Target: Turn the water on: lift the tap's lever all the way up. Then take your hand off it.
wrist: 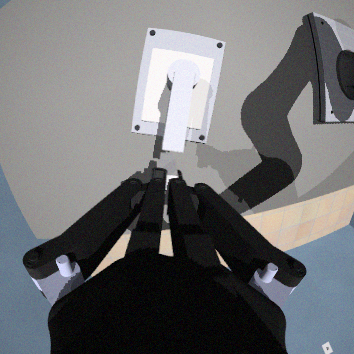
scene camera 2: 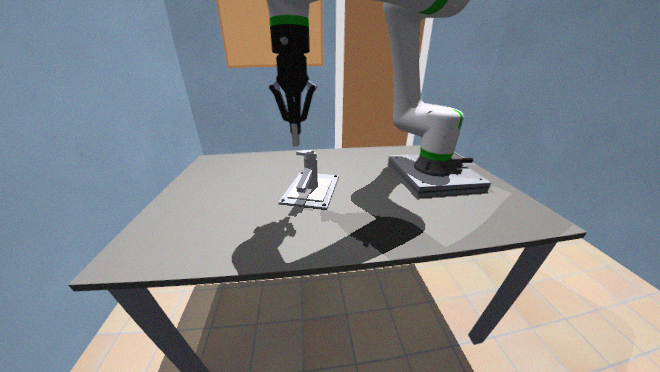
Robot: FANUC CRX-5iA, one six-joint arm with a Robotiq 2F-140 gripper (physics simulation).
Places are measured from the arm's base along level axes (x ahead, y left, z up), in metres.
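Pixels of known places: gripper, between the fingertips: (wrist: 165, 163) (scene camera 2: 296, 145); arm's base, origin of its link: (wrist: 349, 74) (scene camera 2: 431, 168).
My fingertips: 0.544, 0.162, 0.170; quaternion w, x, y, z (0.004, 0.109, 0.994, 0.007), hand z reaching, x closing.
Observation:
For each thing: its top centre in the pictures, then the offset to it from my fingertips, as dx, dy, dz. "spot": a spot on its surface instead. Level surfaces: height alone.
- tap, a spot on its surface: (scene camera 2: 311, 172) spot: -0.039, -0.063, -0.121
- spout, centre of its top: (scene camera 2: 305, 173) -0.018, -0.038, -0.113
- table, height of its surface: dz -0.212
The tap (scene camera 2: 311, 172) stands upright on its light base plate (scene camera 2: 329, 192) (wrist: 215, 75). Its flat lever (scene camera 2: 304, 153) (wrist: 176, 117) sits on top of the column and is seen almost edge-on in the scene view, tilted up towards the front. In the wrist view it runs from the round top towards my fingers. The spout (scene camera 2: 303, 181) points to the front, lower down; in the wrist view the lever covers most of it. My gripper (scene camera 2: 295, 145) (wrist: 165, 163) is shut and empty. Its fingertips hang just above and slightly left of the lever, with a small gap.
The robot's base stands on a grey mounting plate (scene camera 2: 455, 189) (wrist: 320, 95) at the right rear of the table (scene camera 2: 165, 235). Shadows of the arm fall across the table in front of and right of the tap. The arm reaches over from the right.

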